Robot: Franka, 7 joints.
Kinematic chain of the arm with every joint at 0, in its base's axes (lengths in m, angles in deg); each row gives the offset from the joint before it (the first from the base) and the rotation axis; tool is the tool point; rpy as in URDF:
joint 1: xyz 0 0 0.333 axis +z
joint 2: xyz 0 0 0 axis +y
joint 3: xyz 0 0 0.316 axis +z
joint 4: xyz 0.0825 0 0 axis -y
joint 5: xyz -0.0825 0 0.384 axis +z
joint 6: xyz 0 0 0 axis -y
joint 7: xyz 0.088 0 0 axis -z
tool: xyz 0 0 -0.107 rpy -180 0 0
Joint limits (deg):
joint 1: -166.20..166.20
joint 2: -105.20..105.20
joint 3: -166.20..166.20
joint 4: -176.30..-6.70
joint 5: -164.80..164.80
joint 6: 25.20..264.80
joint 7: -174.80..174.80
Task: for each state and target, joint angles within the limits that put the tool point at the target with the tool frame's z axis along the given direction. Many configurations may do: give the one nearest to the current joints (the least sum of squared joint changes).
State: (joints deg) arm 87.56 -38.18 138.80 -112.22 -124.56 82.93 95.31
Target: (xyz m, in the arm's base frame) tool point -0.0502 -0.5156 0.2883 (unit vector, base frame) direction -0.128 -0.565 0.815
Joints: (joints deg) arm 123.18 -26.95 146.27 -140.19 -154.95 56.23 95.31
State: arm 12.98 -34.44 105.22 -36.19 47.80 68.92 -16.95
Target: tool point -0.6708 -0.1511 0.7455 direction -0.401 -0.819 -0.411
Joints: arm 38.22 -29.56 127.92 -54.14 83.57 103.43 -16.95
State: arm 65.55 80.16 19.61 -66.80 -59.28 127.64 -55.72
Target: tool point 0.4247 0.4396 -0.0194 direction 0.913 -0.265 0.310
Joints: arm 77.80 75.50 -24.58 -88.20 -90.59 96.14 -55.72
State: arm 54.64 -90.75 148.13 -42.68 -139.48 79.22 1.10
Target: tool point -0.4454 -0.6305 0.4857 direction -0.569 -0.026 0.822
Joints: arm 75.30 -44.28 154.81 -71.83 -136.72 92.94 1.10
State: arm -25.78 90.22 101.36 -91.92 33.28 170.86 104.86
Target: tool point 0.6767 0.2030 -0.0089 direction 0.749 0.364 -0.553
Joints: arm -14.94 105.20 71.77 -67.35 21.72 209.06 104.86
